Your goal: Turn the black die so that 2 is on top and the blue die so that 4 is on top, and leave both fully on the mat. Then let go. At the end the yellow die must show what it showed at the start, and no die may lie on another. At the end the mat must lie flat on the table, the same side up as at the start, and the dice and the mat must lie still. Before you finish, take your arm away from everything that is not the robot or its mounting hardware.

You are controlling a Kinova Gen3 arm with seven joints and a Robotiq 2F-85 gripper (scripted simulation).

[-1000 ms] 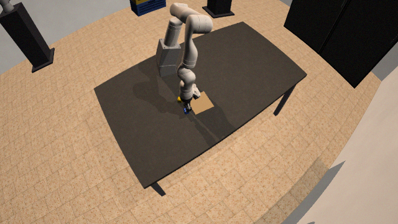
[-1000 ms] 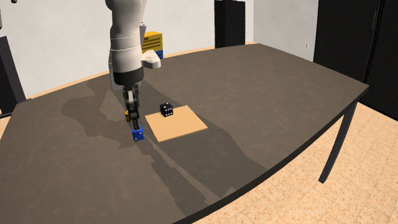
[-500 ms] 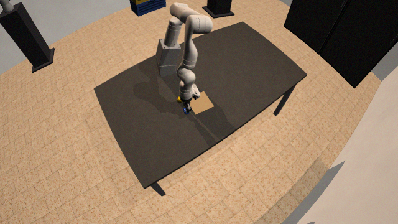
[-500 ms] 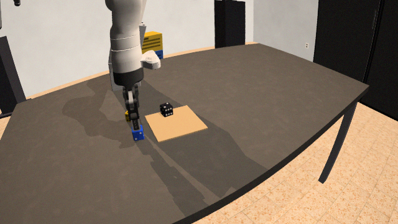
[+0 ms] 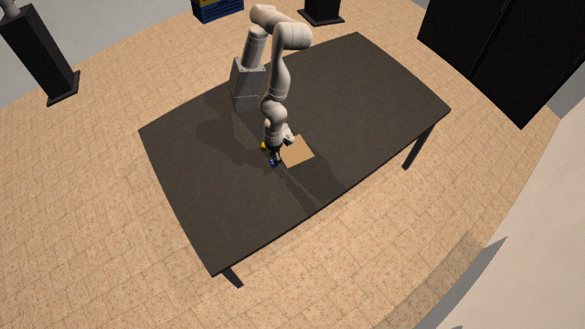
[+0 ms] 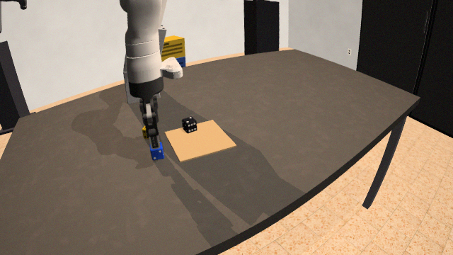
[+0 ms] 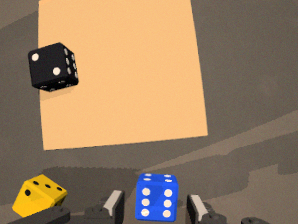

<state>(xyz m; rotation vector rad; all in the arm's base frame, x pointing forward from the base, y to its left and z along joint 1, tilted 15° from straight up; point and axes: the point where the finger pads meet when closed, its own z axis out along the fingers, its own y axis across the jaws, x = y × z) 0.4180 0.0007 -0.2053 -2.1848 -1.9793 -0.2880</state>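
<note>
Right now my hand is 40 mm above the blue die. From my hand the other things lie so: yellow die: 100 mm behind, 40 mm below; tan mat: 110 mm to the left, 50 mm below, 30 mm behind; black die: 100 mm to the left, 80 mm behind, 40 mm below.
</note>
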